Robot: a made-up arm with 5 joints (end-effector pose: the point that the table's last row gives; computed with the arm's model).
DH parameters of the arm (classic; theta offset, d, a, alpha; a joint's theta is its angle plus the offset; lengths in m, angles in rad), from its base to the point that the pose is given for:
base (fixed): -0.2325 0 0.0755 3.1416
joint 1: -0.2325 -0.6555 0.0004 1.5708
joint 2: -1.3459 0 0.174 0
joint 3: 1.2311 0 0.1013 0
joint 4: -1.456 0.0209 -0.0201 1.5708
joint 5: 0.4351 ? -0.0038 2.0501
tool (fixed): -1.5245 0.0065 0 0
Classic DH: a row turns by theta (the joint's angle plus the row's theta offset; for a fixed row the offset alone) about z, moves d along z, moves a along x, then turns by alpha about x.
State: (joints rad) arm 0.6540 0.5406 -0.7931 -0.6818 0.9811
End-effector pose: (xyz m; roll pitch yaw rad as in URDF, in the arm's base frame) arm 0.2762 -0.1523 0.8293 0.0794 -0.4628 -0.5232
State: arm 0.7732 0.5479 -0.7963 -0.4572 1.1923
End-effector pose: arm 0.2613 -0.1764 0.8221 -0.0548 -0.2246 -0.7525
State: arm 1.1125 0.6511 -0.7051 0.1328 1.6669
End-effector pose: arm 0.2063 -0.2403 0.7687 -0.5867 0.5111 -1.3361
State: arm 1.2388 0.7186 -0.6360 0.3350 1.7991
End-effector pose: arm 0.1788 -0.2570 0.7383 -0.8649 0.7999 -1.6015
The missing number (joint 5, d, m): -0.0229
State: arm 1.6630 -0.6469 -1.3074 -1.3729 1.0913
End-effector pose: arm 0.1038 0.1278 0.9127 -3.0821 -0.2908 1.4089
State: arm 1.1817 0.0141 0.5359 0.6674 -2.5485
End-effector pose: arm 0.1444 -0.1188 0.7496 -2.9343 0.7801 -1.5827
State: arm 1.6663 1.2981 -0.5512 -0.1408 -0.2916
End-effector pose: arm 0.0629 -0.2817 0.5703 1.7575 0.5485 -1.0934
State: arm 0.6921 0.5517 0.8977 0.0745 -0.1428
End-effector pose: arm 0.1790 -0.0863 0.6542 2.9519 1.0963 0.9813
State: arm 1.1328 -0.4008 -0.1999 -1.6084 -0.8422
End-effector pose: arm 0.1109 -0.0570 0.9295 -0.7809 -0.6161 1.4900
